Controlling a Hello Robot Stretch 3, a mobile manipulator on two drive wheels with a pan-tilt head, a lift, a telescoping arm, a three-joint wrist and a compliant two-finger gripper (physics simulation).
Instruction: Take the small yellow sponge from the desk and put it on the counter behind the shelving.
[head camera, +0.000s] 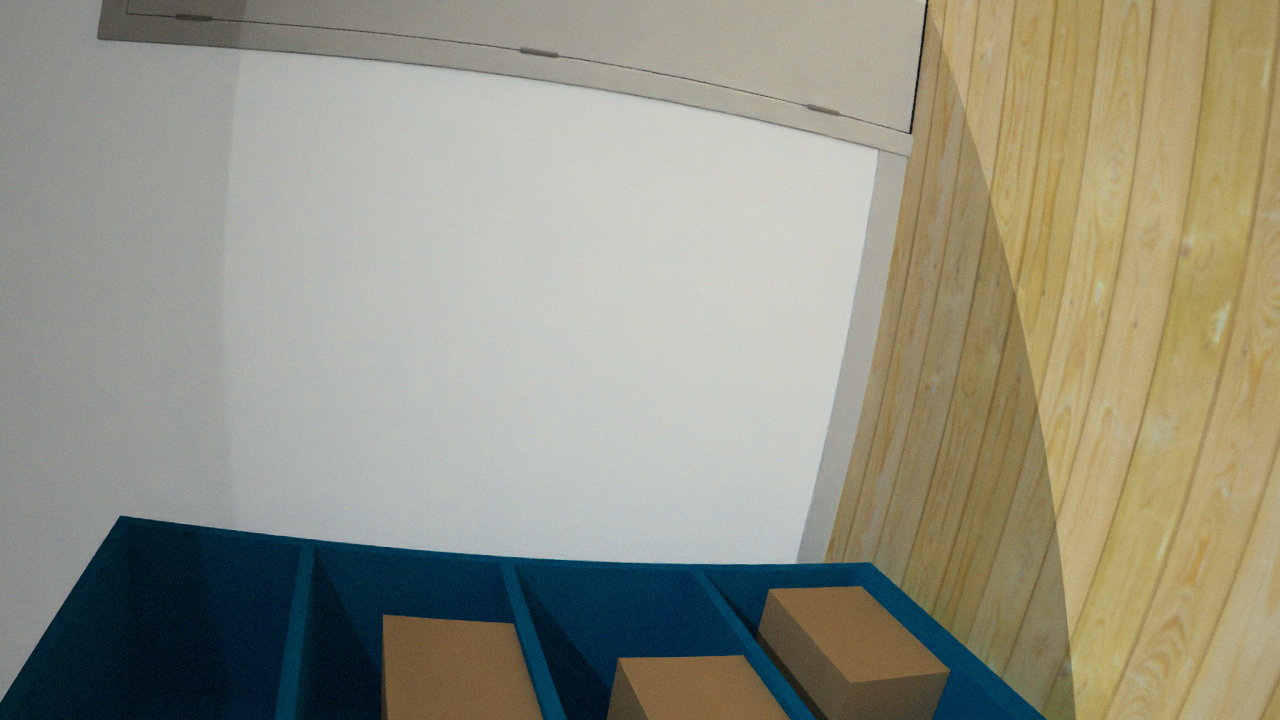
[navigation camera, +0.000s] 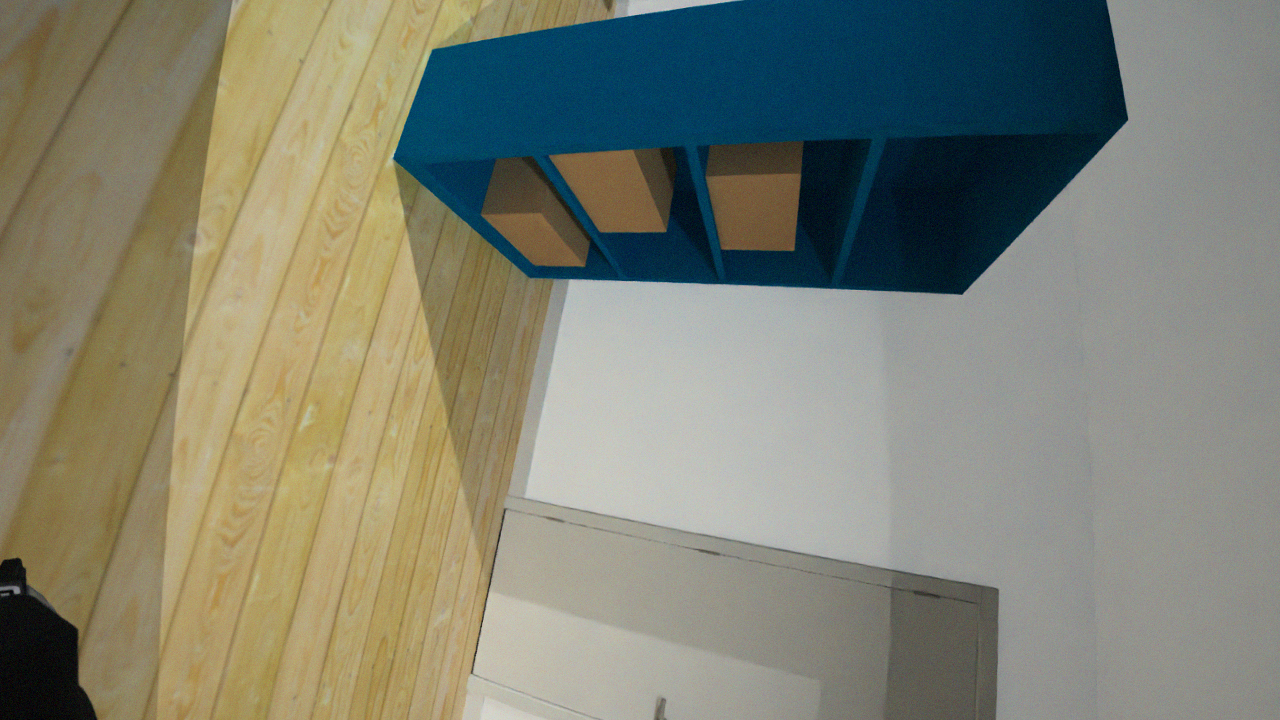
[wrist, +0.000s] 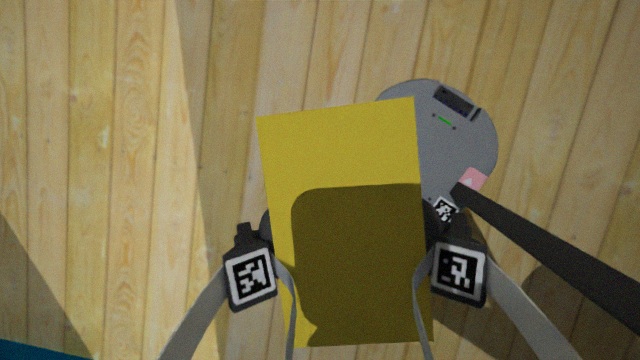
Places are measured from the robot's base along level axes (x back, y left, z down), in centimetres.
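Where they show: gripper, fingertip midpoint: (wrist: 348, 225).
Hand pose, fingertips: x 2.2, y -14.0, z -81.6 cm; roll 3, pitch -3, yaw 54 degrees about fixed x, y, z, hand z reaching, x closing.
After its pixels a point has its place.
The yellow sponge (wrist: 340, 150) @[x 5.9, y -16.6, z -86.2 cm] is a flat block in the middle of the wrist view, with a dark shadow over its lower part. My gripper (wrist: 348, 225) @[x 2.2, y -14.0, z -81.6 cm] is shut on it, with one fingertip pressed against each long side. The sponge is held up in the air above the wooden floor. The blue shelving (head camera: 290, 644) @[x -137.3, y -95.1, z -143.8 cm] (navigation camera: 760, 80) @[x -134.5, y -47.0, z -114.4 cm] has several compartments, with brown boxes in some of them. A blue edge (wrist: 35, 350) @[x -128.5, y -74.2, z -1.6 cm] shows at the bottom left of the wrist view. Neither the desk nor the counter can be made out.
My round grey base (wrist: 460, 145) @[x 16.1, y 6.6, z -16.0 cm] stands on the wooden floor (wrist: 145, 150) @[x -37.2, y -72.2, z 0.0 cm], with the dark mast (wrist: 550, 245) @[x 7.3, y 11.6, z -56.9 cm] at the right. A grey door-like panel (head camera: 626, 35) @[x -51.9, y -205.8, z -82.5 cm] (navigation camera: 716, 608) @[x -39.4, y -211.1, z -108.4 cm] with hinges is on the white wall (head camera: 537, 313) @[x -116.9, y -180.4, z -92.3 cm] (navigation camera: 716, 394) @[x -123.7, y -177.5, z -96.9 cm]. Brown boxes (head camera: 850, 635) (navigation camera: 756, 210) sit in the shelving.
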